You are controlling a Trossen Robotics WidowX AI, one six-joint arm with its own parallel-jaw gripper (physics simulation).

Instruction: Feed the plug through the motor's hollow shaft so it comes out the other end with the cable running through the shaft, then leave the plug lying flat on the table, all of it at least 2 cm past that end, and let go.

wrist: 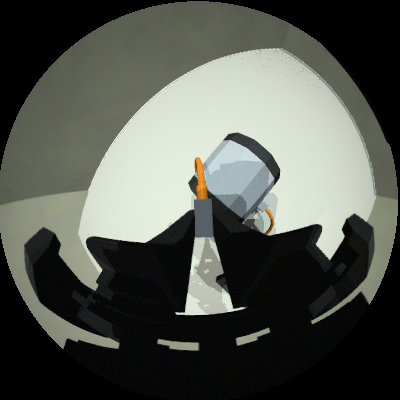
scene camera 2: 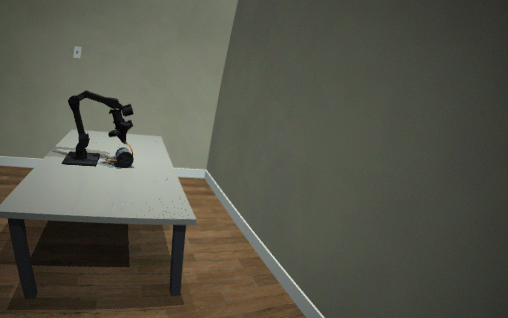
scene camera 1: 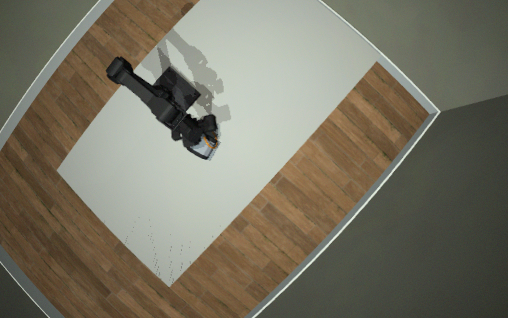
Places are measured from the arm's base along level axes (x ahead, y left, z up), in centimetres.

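Where they show: gripper, fingertip midpoint: (wrist: 202, 213) (scene camera 2: 124, 142) (scene camera 1: 203, 133); arm's base, link origin: (scene camera 2: 80, 158).
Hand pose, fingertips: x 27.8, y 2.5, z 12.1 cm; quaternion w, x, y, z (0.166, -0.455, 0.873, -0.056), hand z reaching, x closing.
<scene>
Each offset is from my fingertips to the top centre of the thing. Level surfaces: height alone.
The motor @[dx +0.6, dy -4.8, dz -3.5 cm] (scene camera 1: 202, 149) (scene camera 2: 121, 154) (wrist: 237, 172), a pale grey cylinder with dark end caps, lies on its side on the table @[dz -13.7 cm] (scene camera 1: 280, 90) (scene camera 2: 100, 192) (wrist: 165, 120). My gripper (scene camera 2: 124, 142) (wrist: 202, 213) is shut on the grey plug @[dx -0.3, dy +0.1, dz +1.5 cm] (wrist: 203, 225), above the table and close to the motor's near end. The orange cable (scene camera 1: 212, 145) (scene camera 2: 132, 149) (wrist: 201, 175) leaves the plug and arcs out of sight in the wrist view. Another stretch of it bends from a small stub on the motor's side. The fingers partly hide the near end cap, and the shaft's opening cannot be seen.
The arm's dark base plate (scene camera 1: 184, 90) (scene camera 2: 75, 160) stands on the table beside the motor. The arm reaches over the table and partly covers the motor in the overhead view. Walls stand beyond the table, and wooden floor (scene camera 1: 320, 165) runs along its edges.
</scene>
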